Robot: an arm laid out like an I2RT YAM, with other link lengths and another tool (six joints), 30 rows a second.
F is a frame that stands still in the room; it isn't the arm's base.
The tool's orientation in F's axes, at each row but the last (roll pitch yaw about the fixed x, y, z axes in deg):
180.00, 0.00, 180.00
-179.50, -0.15, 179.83
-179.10, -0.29, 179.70
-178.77, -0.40, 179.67
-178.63, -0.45, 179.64
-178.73, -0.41, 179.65
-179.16, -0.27, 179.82
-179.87, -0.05, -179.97
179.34, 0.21, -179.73
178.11, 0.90, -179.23
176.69, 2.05, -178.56
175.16, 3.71, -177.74
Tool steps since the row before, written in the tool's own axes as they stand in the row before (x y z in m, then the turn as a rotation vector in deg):
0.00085, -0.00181, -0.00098, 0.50, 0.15, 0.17
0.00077, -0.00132, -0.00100, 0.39, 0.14, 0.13
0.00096, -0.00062, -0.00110, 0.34, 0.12, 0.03
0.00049, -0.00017, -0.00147, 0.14, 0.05, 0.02
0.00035, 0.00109, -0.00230, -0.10, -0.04, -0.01
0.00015, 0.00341, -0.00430, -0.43, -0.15, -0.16
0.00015, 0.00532, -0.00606, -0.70, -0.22, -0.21
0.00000, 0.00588, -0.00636, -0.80, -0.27, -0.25
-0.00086, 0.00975, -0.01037, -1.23, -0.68, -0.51
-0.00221, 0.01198, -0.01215, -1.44, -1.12, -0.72
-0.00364, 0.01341, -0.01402, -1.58, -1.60, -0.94
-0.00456, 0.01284, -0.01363, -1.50, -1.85, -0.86
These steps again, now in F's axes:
-0.00085, -0.00181, 0.00098, -0.50, 0.15, -0.17
-0.00077, -0.00131, 0.00101, -0.39, 0.14, -0.13
-0.00096, -0.00060, 0.00111, -0.34, 0.12, -0.03
-0.00048, -0.00014, 0.00148, -0.14, 0.05, -0.02
-0.00032, 0.00115, 0.00228, 0.10, -0.04, 0.01
-0.00010, 0.00351, 0.00422, 0.43, -0.15, 0.16
-0.00010, 0.00541, 0.00598, 0.70, -0.22, 0.21
0.00000, 0.00589, 0.00635, 0.80, -0.27, 0.25
0.00078, 0.00963, 0.01048, 1.23, -0.68, 0.51
0.00186, 0.01160, 0.01257, 1.44, -1.12, 0.71
0.00279, 0.01265, 0.01489, 1.59, -1.61, 0.90
0.00314, 0.01178, 0.01493, 1.53, -1.86, 0.80

